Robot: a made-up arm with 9 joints. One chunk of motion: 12 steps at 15 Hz.
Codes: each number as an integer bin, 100 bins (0 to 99) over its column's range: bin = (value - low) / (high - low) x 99, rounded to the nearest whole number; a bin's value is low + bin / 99 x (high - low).
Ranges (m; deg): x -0.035..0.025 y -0.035..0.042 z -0.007..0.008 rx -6.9..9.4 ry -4..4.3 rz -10.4..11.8
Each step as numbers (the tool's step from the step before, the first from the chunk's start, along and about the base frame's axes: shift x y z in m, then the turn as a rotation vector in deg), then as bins.
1 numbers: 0.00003 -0.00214 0.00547 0.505 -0.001 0.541
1 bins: 58 42 82 45 48 49
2 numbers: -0.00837 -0.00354 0.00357 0.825 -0.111 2.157
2 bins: 44 40 70 47 46 56
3 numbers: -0.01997 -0.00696 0.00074 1.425 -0.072 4.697
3 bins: 25 36 51 51 47 67
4 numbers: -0.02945 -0.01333 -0.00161 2.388 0.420 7.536
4 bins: 9 28 36 56 53 80
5 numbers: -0.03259 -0.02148 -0.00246 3.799 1.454 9.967
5 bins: 4 17 30 65 65 91
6 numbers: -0.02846 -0.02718 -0.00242 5.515 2.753 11.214
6 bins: 11 10 30 75 81 96
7 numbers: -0.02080 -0.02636 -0.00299 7.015 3.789 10.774
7 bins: 23 11 26 85 93 94
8 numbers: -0.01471 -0.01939 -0.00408 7.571 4.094 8.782
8 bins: 33 20 19 88 97 86
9 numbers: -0.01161 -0.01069 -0.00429 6.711 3.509 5.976
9 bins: 39 31 18 83 90 73
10 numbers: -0.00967 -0.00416 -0.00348 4.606 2.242 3.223
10 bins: 42 40 23 70 74 61
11 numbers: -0.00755 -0.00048 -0.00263 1.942 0.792 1.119
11 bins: 45 44 29 54 57 51
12 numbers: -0.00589 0.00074 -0.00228 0.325 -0.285 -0.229
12 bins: 48 46 31 44 44 45
